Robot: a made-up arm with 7 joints. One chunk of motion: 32 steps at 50 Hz.
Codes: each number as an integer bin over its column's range. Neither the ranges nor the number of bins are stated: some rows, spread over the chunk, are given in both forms.
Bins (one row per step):
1: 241 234 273 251 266 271 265
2: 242 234 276 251 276 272 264
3: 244 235 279 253 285 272 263
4: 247 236 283 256 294 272 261
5: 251 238 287 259 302 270 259
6: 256 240 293 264 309 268 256
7: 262 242 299 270 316 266 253
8: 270 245 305 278 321 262 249
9: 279 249 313 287 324 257 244
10: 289 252 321 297 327 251 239
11: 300 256 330 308 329 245 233
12: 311 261 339 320 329 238 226
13: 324 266 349 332 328 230 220
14: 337 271 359 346 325 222 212
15: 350 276 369 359 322 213 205
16: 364 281 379 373 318 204 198
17: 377 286 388 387 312 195 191
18: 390 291 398 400 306 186 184
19: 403 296 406 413 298 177 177
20: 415 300 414 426 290 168 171
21: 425 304 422 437 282 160 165
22: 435 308 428 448 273 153 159
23: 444 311 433 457 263 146 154
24: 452 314 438 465 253 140 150
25: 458 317 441 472 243 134 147
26: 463 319 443 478 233 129 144
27: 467 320 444 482 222 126 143
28: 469 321 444 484 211 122 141
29: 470 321 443 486 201 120 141
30: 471 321 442 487 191 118 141
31: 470 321 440 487 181 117 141
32: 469 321 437 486 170 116 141
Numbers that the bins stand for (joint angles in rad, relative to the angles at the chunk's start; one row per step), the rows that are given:
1: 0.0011 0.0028 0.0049 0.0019 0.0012 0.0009 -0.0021
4: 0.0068 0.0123 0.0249 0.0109 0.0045 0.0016 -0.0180
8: 0.0289 0.0551 0.0688 0.0505 0.0077 -0.0054 -0.0659
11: 0.0577 0.1074 0.1187 0.1045 0.0086 -0.0174 -0.1298
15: 0.1056 0.2025 0.1966 0.1963 0.0078 -0.0399 -0.2416
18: 0.1440 0.2738 0.2544 0.2702 0.0059 -0.0590 -0.3254
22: 0.1871 0.3547 0.3143 0.3566 0.0021 -0.0822 -0.4252
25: 0.2092 0.3975 0.3403 0.3998 -0.0015 -0.0956 -0.4732
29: 0.2207 0.4165 0.3443 0.4250 -0.0064 -0.1055 -0.4971
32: 0.2197 0.4165 0.3323 0.4250 -0.0100 -0.1083 -0.4971
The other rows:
2: 0.0021 0.0028 0.0109 0.0019 0.0024 0.0016 -0.0061
3: 0.0040 0.0075 0.0169 0.0055 0.0035 0.0016 -0.0101
5: 0.0107 0.0218 0.0329 0.0163 0.0055 0.0002 -0.0260
6: 0.0155 0.0313 0.0449 0.0253 0.0063 -0.0012 -0.0380
7: 0.0212 0.0408 0.0568 0.0361 0.0071 -0.0026 -0.0500
9: 0.0375 0.0741 0.0848 0.0667 0.0080 -0.0089 -0.0859
10: 0.0471 0.0884 0.1007 0.0847 0.0084 -0.0132 -0.1059
12: 0.0682 0.1312 0.1367 0.1261 0.0086 -0.0223 -0.1578
13: 0.0807 0.1549 0.1566 0.1477 0.0085 -0.0280 -0.1817
14: 0.0932 0.1787 0.1766 0.1729 0.0082 -0.0336 -0.2137
16: 0.1190 0.2263 0.2165 0.2215 0.0073 -0.0463 -0.2695
17: 0.1315 0.2500 0.2345 0.2468 0.0066 -0.0526 -0.2975
19: 0.1564 0.2976 0.2704 0.2936 0.0050 -0.0653 -0.3534
20: 0.1679 0.3166 0.2864 0.3170 0.0041 -0.0716 -0.3773
21: 0.1775 0.3356 0.3023 0.3368 0.0031 -0.0773 -0.4013
23: 0.1958 0.3689 0.3243 0.3728 0.0009 -0.0871 -0.4452
24: 0.2034 0.3832 0.3343 0.3872 -0.0003 -0.0914 -0.4612
26: 0.2140 0.4070 0.3443 0.4106 -0.0026 -0.0991 -0.4851
27: 0.2178 0.4117 0.3463 0.4178 -0.0039 -0.1012 -0.4891
28: 0.2197 0.4165 0.3463 0.4214 -0.0052 -0.1041 -0.4971
30: 0.2216 0.4165 0.3423 0.4268 -0.0076 -0.1069 -0.4971
31: 0.2207 0.4165 0.3383 0.4268 -0.0087 -0.1076 -0.4971

